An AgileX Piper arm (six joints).
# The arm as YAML. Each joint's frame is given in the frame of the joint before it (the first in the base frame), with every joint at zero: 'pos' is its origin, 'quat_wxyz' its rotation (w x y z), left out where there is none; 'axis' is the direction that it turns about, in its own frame. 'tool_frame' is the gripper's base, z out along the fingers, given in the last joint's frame.
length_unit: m
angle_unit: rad
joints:
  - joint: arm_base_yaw
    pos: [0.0, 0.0, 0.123]
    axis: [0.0, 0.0, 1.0]
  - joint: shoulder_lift
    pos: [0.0, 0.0, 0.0]
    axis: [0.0, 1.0, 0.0]
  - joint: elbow
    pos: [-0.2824, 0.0, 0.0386]
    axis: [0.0, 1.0, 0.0]
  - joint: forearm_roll
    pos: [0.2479, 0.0, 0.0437]
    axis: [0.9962, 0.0, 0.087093]
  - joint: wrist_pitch
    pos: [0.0, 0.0, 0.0]
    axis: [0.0, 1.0, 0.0]
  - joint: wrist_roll
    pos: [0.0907, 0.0, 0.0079]
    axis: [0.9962, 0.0, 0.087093]
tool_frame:
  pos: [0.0, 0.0, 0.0]
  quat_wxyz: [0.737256, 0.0, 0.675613, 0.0]
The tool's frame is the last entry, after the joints.
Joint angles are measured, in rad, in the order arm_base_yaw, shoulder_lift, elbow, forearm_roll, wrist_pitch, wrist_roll. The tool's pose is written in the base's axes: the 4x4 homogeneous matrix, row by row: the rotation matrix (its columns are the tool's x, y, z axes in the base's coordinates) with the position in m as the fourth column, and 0 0 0 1 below. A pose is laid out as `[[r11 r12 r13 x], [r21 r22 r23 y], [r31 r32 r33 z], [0 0 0 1]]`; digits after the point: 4 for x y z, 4 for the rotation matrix.
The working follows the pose.
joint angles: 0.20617 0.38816 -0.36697 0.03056 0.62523 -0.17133
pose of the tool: [[-0.4815 -0.2930 0.8260 0.0771], [-0.2499 0.9493 0.1910 0.0178], [-0.8401 -0.1144 -0.5302 0.2557], [0 0 0 1]]
Where each joint sits with the arm in this pose, in the base's axes (m; each line is computed from the numbers above, not from the rounded line before):
arm_base_yaw: 0.0000 0.0000 0.1230
shoulder_lift: 0.0000 0.0000 0.1230
elbow: -0.2416 -0.0505 0.2656
forearm_roll: 0.0019 0.0004 0.3041
wrist_pitch: 0.0019 0.0004 0.3041
wrist_roll: 0.0771 0.0178 0.2557
the tool: 0.0771 0.0178 0.2557

